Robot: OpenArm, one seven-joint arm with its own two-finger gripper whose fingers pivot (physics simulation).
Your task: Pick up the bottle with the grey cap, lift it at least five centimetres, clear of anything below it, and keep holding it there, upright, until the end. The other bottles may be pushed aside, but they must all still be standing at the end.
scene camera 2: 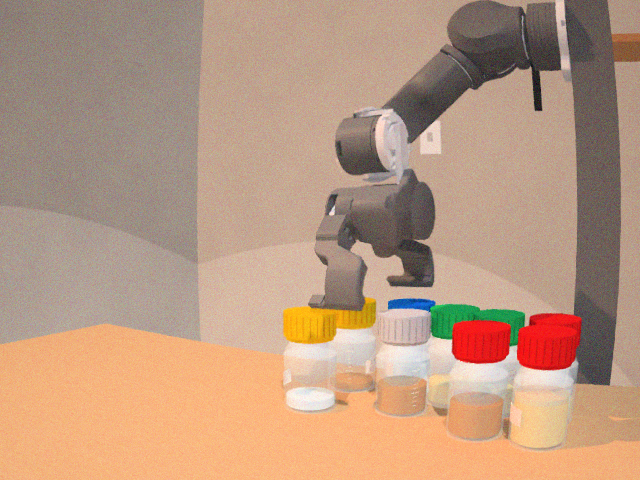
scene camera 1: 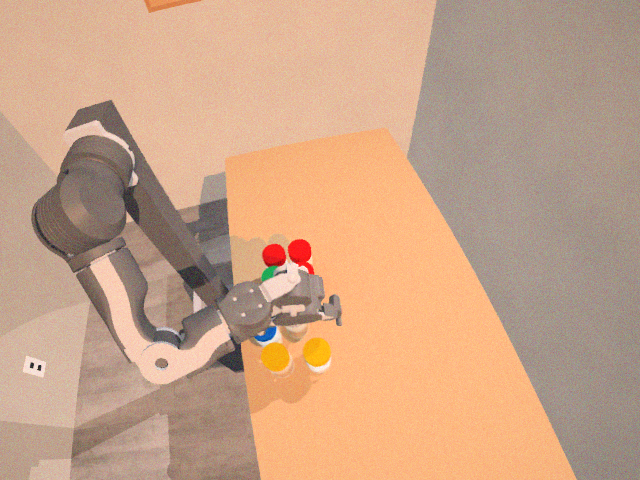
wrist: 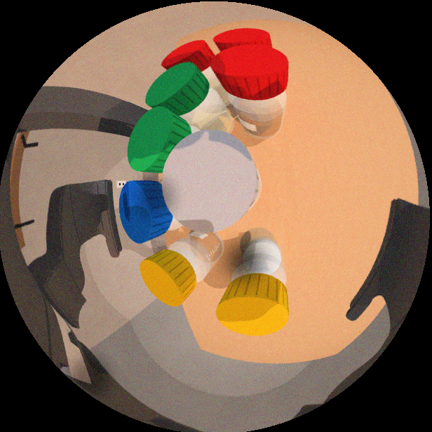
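Observation:
The bottle with the grey cap (scene camera 2: 404,326) (wrist: 212,182) stands upright on the table (scene camera 1: 392,248) among the other bottles. In scene camera 1 the arm hides its cap. My gripper (scene camera 2: 374,293) (wrist: 212,243) is open and empty, somewhat tilted, with its fingertips above the caps. In scene camera 2 the nearer finger is left of the grey cap, overlapping the yellow caps in view, and the farther finger is higher, above the blue cap. In the wrist view the grey cap shows between the two wide-apart fingers, above the line joining their tips.
Two yellow-capped bottles (scene camera 2: 309,324) (wrist: 254,305), a blue-capped one (scene camera 2: 412,303) (wrist: 146,211), two green-capped ones (scene camera 2: 453,320) (wrist: 157,140) and three red-capped ones (scene camera 2: 480,341) (wrist: 250,70) stand around the grey-capped bottle. The blue and nearer green caps are close beside it.

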